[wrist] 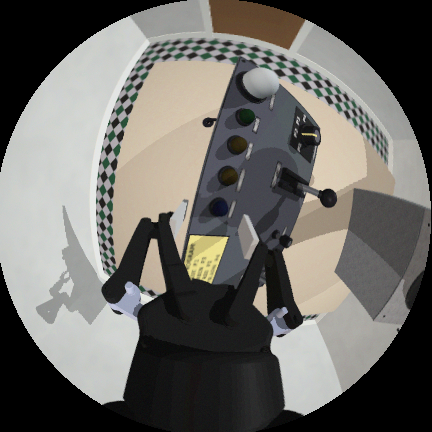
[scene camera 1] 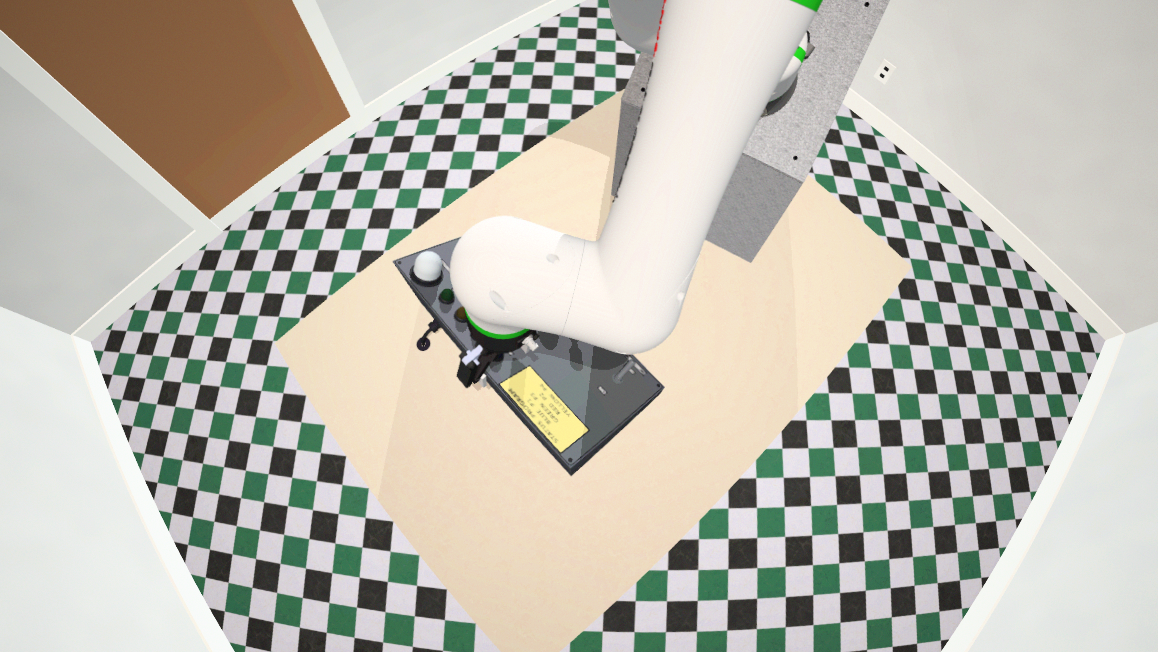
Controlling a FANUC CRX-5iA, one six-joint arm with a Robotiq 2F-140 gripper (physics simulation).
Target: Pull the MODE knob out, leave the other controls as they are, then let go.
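Frame: origin at the arm's base, x right, y ahead, z up, level; centimetres.
Seen in the pictures: gripper, fingertip midpoint: [wrist: 213,215] [scene camera 1: 501,362].
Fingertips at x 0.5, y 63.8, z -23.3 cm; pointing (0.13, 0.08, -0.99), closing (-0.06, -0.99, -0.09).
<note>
A point is followed by its place in that frame.
A dark control panel [scene camera 1: 615,404] {x -18.0, y 54.4, z -28.7 cm} [wrist: 260,175] {x 8.3, y 57.5, z -26.0 cm} lies on the table. In the wrist view, a small black knob [wrist: 285,241] {x -2.6, y 48.3, z -26.6 cm} stands on a short stem near the panel's right edge; the arm seems to hide it in the scene view. A round black piece [scene camera 1: 423,343] {x 20.8, y 70.9, z -39.8 cm} [wrist: 207,122] {x 20.7, y 70.9, z -40.0 cm} on a stem juts from the panel's long side. No MODE lettering is readable, so I cannot tell which control bears that name. My gripper [wrist: 213,215] {x 0.5, y 63.8, z -23.3 cm} is open and empty above the panel's long edge, one finger beyond the edge and the other over the panel, left of the small black knob.
The panel also holds a white dome [scene camera 1: 427,265] {x 21.7, y 61.4, z -18.6 cm} [wrist: 261,83] {x 21.0, y 61.2, z -19.1 cm}, a green button [wrist: 245,116] {x 15.8, y 62.4, z -21.2 cm}, two amber buttons, a blue button [wrist: 219,206] {x 2.5, y 63.2, z -21.1 cm}, a rotary selector [wrist: 311,135] {x 20.0, y 48.1, z -27.3 cm}, a ball-tipped lever [wrist: 327,198] {x 8.4, y 43.0, z -24.6 cm} and a yellow label [scene camera 1: 544,409] {x -10.7, y 64.3, z -22.9 cm} [wrist: 206,255] {x -6.9, y 63.5, z -23.2 cm}. The grey robot base [scene camera 1: 753,202] {x -11.9, y 7.2, z -20.6 cm} stands behind.
</note>
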